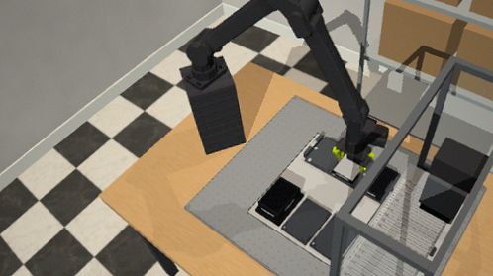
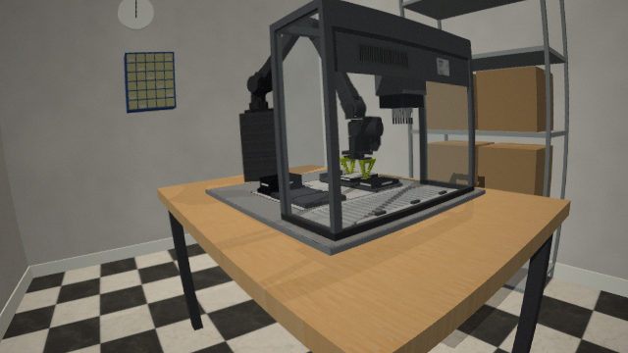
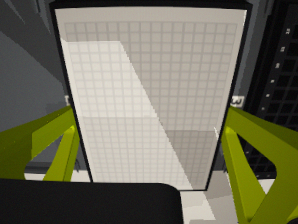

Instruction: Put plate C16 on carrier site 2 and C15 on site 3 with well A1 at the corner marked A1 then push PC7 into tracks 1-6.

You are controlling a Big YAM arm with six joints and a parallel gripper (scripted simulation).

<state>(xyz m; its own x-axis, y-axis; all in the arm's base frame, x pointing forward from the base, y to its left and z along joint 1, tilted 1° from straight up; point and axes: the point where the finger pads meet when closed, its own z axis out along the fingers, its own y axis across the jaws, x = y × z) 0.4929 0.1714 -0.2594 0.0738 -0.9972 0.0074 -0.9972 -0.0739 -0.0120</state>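
The dark grey carrier PC7 is 10 mm below my hand. Round my hand: plate nest S2: 260 mm to the right, 20 mm below, 10 mm ahead; then plate nest S3: 250 mm to the right, 120 mm ahead, 20 mm below; then black 96-well plate C15: 100 mm ahead, 10 mm to the left, 10 mm below.
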